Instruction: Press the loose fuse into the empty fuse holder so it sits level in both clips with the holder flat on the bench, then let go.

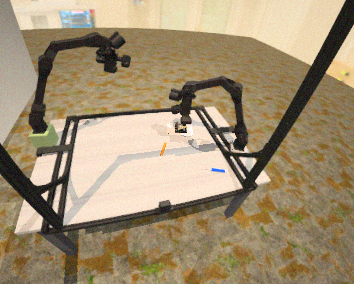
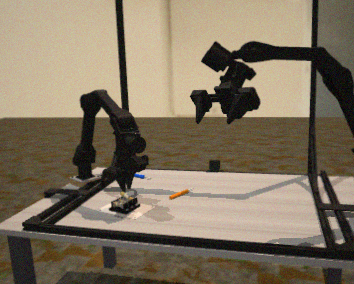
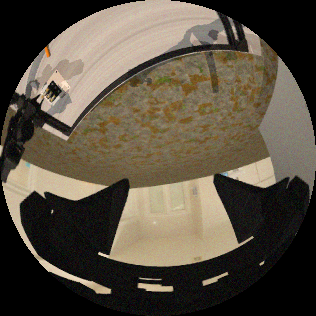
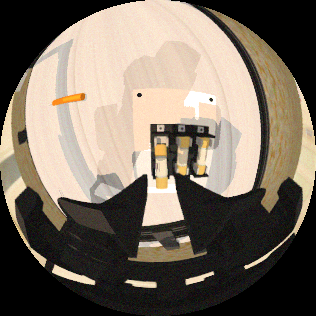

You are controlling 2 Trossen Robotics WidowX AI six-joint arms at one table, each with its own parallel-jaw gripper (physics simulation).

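Frame: origin at the left arm's base, x right, y ahead, z up, level; centimetres.
Where they show: left gripper, fingertip midpoint: (image 1: 118, 64) (image 2: 211, 123) (image 3: 172, 181); right gripper, fingertip midpoint: (image 1: 183, 124) (image 2: 126, 190) (image 3: 41, 95) (image 4: 160, 177); left arm's base, link origin: (image 1: 40, 129); right arm's base, link origin: (image 1: 238, 146) (image 2: 85, 176).
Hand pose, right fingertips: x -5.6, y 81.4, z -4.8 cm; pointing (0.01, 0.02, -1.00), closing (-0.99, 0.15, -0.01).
Note:
Things, the pixels of their top centre, and the offset from my right fingertips. "*": a spot on its surface instead.
- black three-slot fuse holder, top centre: (image 4: 181, 154) (image 2: 125, 199) (image 3: 48, 93) (image 1: 180, 125) dx -2.7, dy -1.0, dz -2.5 cm
- white base plate, surface spot: (image 4: 164, 103) (image 2: 143, 209) * dx -2.0, dy -7.5, dz -5.8 cm
- cream fuse with amber caps, top centre: (image 4: 161, 173) (image 2: 126, 192) dx -0.1, dy +0.0, dz -0.7 cm
- orange marker, top centre: (image 4: 58, 100) (image 2: 182, 191) (image 1: 162, 150) dx +17.0, dy -15.2, dz -4.7 cm
- blue pen, top centre: (image 2: 140, 174) (image 1: 215, 169) dx +33.1, dy +10.9, dz -4.6 cm
- small block, surface spot: (image 1: 164, 205) * dx +52.1, dy -19.3, dz -0.8 cm
A black three-slot fuse holder (image 1: 181, 128) (image 2: 124, 204) (image 3: 52, 91) (image 4: 182, 129) sits on a white base plate (image 2: 142, 212) (image 4: 164, 103) at the table's far right. Two slots hold seated fuses. The cream fuse with amber caps (image 4: 161, 164) (image 2: 124, 194) lies in the left slot, its near end jutting past the holder's edge and looking slightly raised. My right gripper (image 1: 183, 123) (image 2: 126, 187) (image 4: 160, 177) hovers just above that fuse, fingers a narrow gap apart and holding nothing. My left gripper (image 1: 118, 64) (image 2: 214, 118) (image 3: 172, 181) is wide open and empty, high above the far left.
An orange marker (image 1: 163, 149) (image 2: 178, 194) (image 4: 69, 99) (image 3: 47, 52) lies mid-table. A blue pen (image 1: 218, 170) (image 2: 139, 176) lies near the right rail. A black frame (image 1: 119, 113) rims the table, with a small block (image 1: 164, 205) (image 2: 214, 165) on its front bar.

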